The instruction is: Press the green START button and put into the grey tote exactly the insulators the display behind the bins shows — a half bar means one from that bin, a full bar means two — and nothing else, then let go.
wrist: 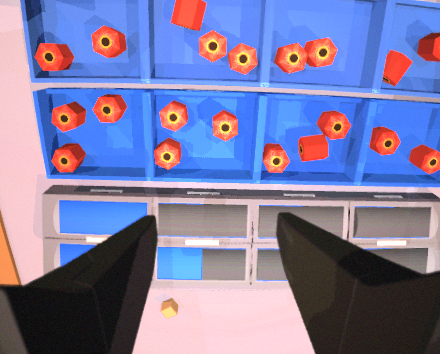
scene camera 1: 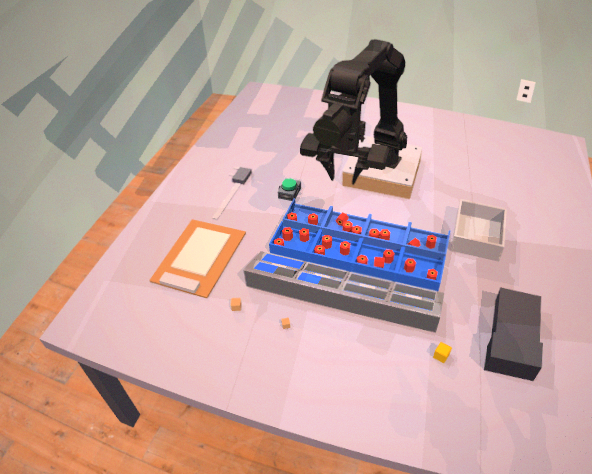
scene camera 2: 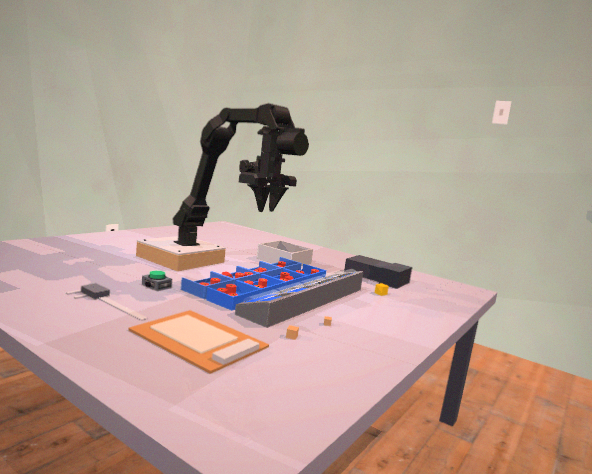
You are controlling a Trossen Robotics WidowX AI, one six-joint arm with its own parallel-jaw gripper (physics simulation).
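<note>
My gripper [scene camera 1: 343,181] [scene camera 2: 266,210] [wrist: 217,225] is partly open and empty, high above the table, pointing down. Blue bins [scene camera 1: 320,259] [scene camera 2: 220,298] [wrist: 215,160] in two rows of four hold red insulators [scene camera 1: 345,247] [wrist: 173,116], some lying on their sides. The display [scene camera 1: 345,300] [scene camera 2: 315,302] shows a full blue bar at its upper left; the lower row has half bars in its first and second windows. Its other windows are grey. A finger partly covers the lower-left one in the wrist view. The green button [scene camera 1: 289,184] [scene camera 2: 157,274] stands left of the robot base. No insulator shows in the grey tote [scene camera 1: 475,248] [scene camera 2: 300,256].
A black block [scene camera 1: 515,335] [scene camera 2: 377,271] and a yellow cube [scene camera 1: 442,352] [scene camera 2: 381,289] are on the right. Small orange cubes [scene camera 1: 235,304] [scene camera 2: 292,332] lie on the display's near side. An orange clipboard [scene camera 1: 217,270] [scene camera 2: 200,361] and a dark grey box [scene camera 1: 242,175] [scene camera 2: 95,290] are left.
</note>
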